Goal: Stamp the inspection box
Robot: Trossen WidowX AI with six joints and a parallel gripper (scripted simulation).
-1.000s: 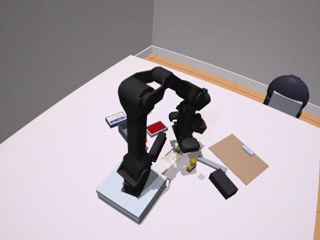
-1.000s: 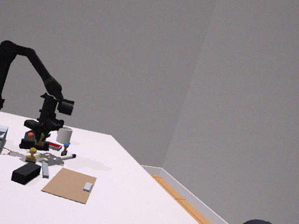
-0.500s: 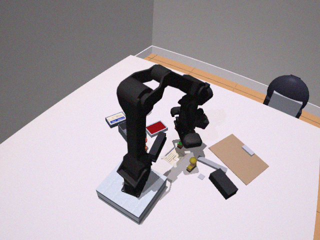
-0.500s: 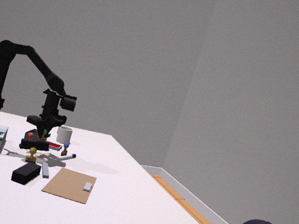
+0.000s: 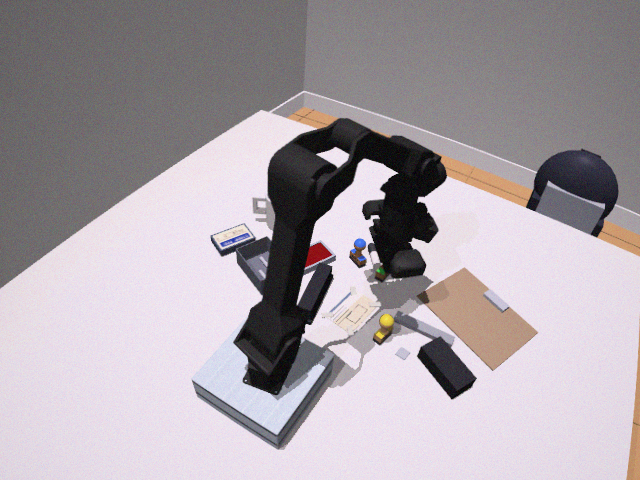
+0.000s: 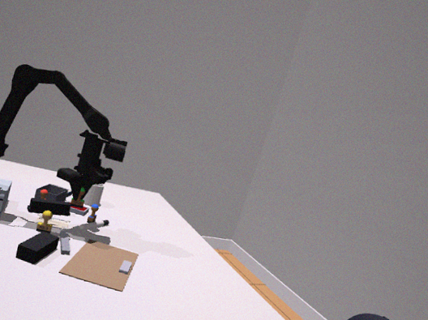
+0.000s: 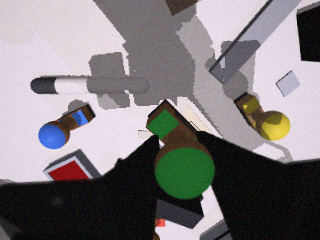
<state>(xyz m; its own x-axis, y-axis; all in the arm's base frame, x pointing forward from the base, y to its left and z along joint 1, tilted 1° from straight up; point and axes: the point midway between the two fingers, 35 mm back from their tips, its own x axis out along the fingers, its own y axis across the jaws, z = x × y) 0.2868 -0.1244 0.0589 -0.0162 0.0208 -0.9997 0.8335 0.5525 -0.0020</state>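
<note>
The marker lies 110 mm ahead of my gripper tip, 90 mm below it and 40 mm to the left of it. Also, from my gripper tip: green-knobbed stamp (right at my gripper tip); beige card (100 mm below, 50 mm behind, 40 mm to the left); yellow-knobbed stamp (90 mm behind, 80 mm below, 30 mm to the right).
</note>
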